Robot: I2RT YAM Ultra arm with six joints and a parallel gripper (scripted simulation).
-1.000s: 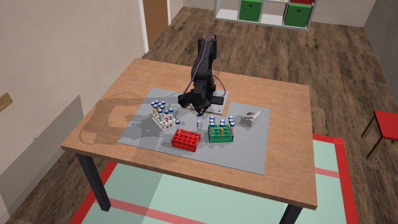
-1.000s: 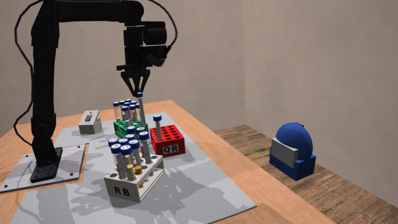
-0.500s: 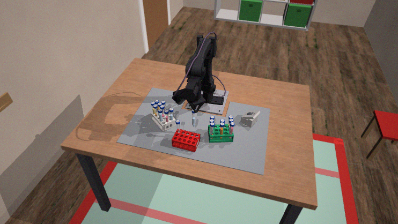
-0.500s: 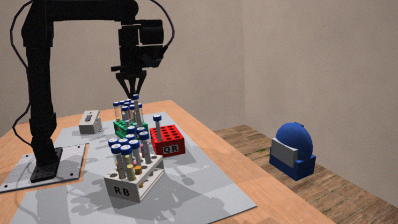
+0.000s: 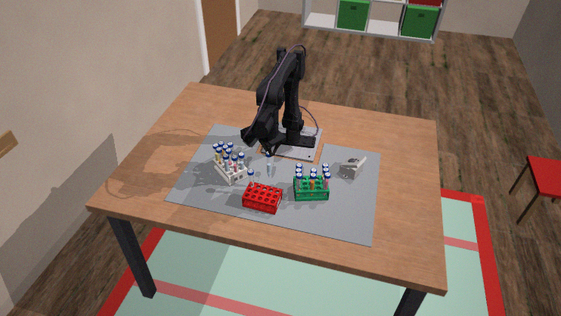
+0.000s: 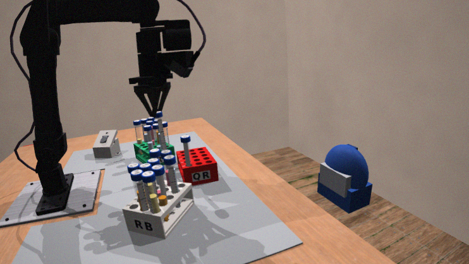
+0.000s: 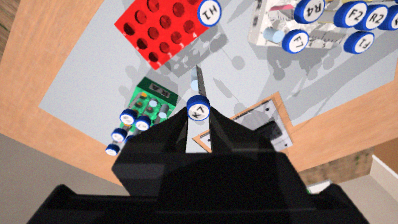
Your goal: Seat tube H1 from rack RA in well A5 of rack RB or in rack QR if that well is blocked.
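Right now the clear tube is 1 cm ahead of my hand, 1 cm to the right of it and 6 cm below it. Round my hand: red rack QR 8 cm ahead, 1 cm to the right, 15 cm below; grey done button box 16 cm behind, 30 cm to the left, 13 cm below; white rack RB 4 cm behind, 17 cm to the right, 15 cm below.
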